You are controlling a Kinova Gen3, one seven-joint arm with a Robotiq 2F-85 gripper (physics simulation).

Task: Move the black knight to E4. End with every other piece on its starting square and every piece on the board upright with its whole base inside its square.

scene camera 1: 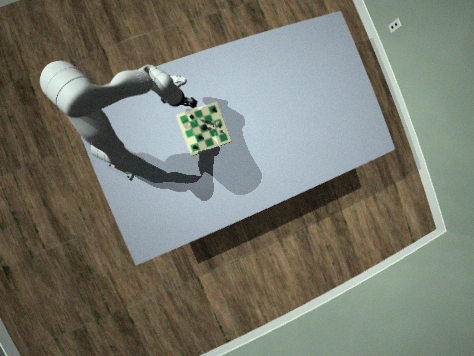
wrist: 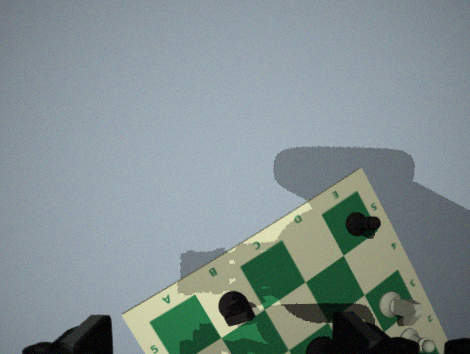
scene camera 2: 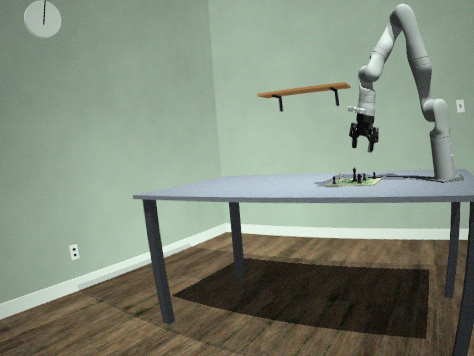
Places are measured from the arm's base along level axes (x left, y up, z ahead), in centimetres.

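Pixels of known places: gripper, fingertip midpoint: (scene camera 1: 183, 105) (wrist: 222, 340) (scene camera 2: 361, 150); arm's base, link origin: (scene camera 1: 124, 160) (scene camera 2: 444, 177).
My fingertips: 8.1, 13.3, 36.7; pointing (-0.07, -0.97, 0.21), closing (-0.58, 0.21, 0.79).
Observation:
For each thing: its middle in the pictures, then the offset to it from my fingertips, as dx, dy, dz. "pt": a spot on its surface instead.
- black knight, body centre: (wrist: 238, 311) (scene camera 1: 191, 116) -3.3, -11.9, +2.1
- E4 square, surface spot: (wrist: 371, 264) pt -8.2, -13.9, +13.0
- black pawn, body centre: (wrist: 366, 223) (scene camera 1: 214, 109) -4.7, -12.3, +13.9
- white piece, body centre: (wrist: 403, 309) -12.1, -11.9, +12.3
- tall black piece, body centre: (scene camera 1: 204, 126) -10.8, -10.8, +5.3
- white pawn, body centre: (wrist: 420, 343) -15.8, -12.3, +12.0
The black knight (wrist: 236, 307) (scene camera 1: 191, 116) stands upright on B5 of the green-and-cream board (wrist: 136, 318) (scene camera 1: 192, 153) (scene camera 2: 336, 185). The E4 square (wrist: 371, 264) is a cream square with no piece on it, between E5 and E3. A black pawn (wrist: 357, 224) (scene camera 1: 214, 109) stands on E5, and a white piece (wrist: 392, 305) stands on E3. My gripper (wrist: 223, 331) (scene camera 1: 192, 103) (scene camera 2: 362, 147) is open and empty, high above the table near the board's row-5 edge. In the wrist view the knight lies between the two fingers, slightly towards the left one.
A tall black piece (wrist: 318, 346) (scene camera 1: 204, 127) on C3 is partly hidden by the right finger. A white pawn (wrist: 411, 336) stands near the board's E edge. More black pieces (scene camera 1: 200, 137) (scene camera 1: 195, 147) stand on the board's far side from the gripper. A shelf (scene camera 2: 304, 90) hangs on the wall.

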